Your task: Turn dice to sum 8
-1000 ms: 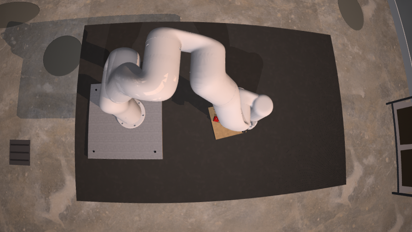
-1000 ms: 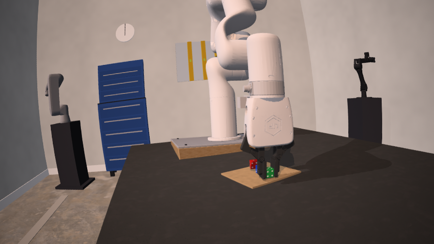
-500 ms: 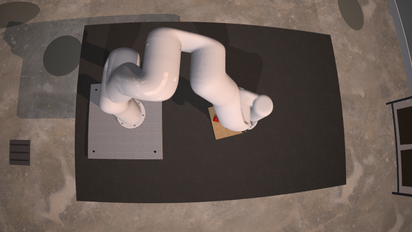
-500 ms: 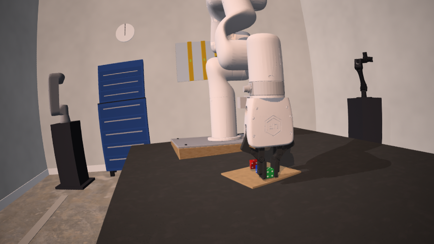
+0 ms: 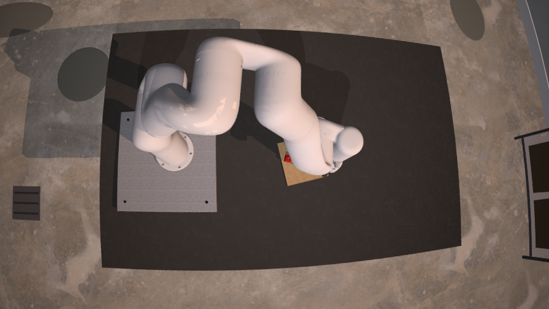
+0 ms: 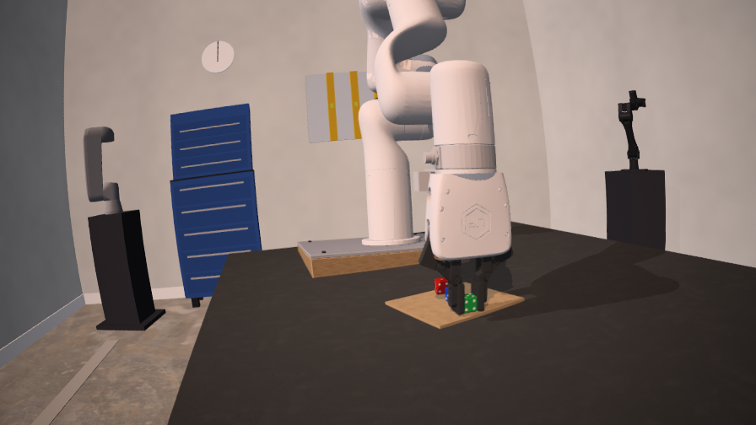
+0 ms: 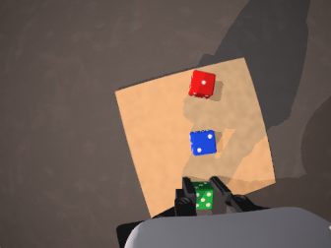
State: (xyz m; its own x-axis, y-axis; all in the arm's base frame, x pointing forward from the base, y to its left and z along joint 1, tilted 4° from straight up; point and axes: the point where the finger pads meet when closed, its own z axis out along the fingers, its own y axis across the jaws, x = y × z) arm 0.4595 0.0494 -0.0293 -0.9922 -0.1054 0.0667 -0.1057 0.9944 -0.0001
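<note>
My hand is 10 mm above the green die. Also, from my hand: tan mat: 50 mm behind, 10 mm to the right, 20 mm below; red die: 100 mm behind, 10 mm to the right, 10 mm below; blue die: 50 mm behind, 10 mm to the right, 10 mm below.
</note>
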